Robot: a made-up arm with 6 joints.
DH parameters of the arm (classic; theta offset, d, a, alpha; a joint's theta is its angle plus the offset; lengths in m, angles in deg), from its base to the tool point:
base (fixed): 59.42 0 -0.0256 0
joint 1: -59.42 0.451 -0.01 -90
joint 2: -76.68 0 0.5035 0
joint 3: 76.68 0.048 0.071 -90
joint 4: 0 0.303 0.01 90
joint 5: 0 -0.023 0.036 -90
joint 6: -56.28 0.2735 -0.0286 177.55
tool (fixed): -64.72 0.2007 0 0
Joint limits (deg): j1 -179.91..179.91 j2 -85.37..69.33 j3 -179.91..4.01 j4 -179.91..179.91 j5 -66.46..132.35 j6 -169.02..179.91
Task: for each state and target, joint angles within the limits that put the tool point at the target. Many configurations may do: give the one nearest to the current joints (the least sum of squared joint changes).
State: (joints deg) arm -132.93 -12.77 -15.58 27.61 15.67 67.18
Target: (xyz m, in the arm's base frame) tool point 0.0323 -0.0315 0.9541
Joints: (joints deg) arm -130.88 -59.37 -44.08 27.38 15.05 69.63
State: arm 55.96 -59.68 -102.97 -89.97 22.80 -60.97
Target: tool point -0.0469 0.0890 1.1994
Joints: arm 60.19 -36.22 -81.45 -95.92 15.78 -63.68
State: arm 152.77 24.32 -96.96 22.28 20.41 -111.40
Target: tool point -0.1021 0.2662 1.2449
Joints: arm 109.11 -9.18 -112.32 25.16 11.77 -109.75
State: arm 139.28 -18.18 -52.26 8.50 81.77 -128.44
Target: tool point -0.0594 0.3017 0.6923
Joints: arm 94.85 -6.24 -38.07 2.04 82.60 -124.64
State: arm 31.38 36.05 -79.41 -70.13 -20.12 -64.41
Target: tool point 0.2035 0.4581 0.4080
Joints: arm 53.37 37.91 -37.19 -78.98 -20.07 -65.19
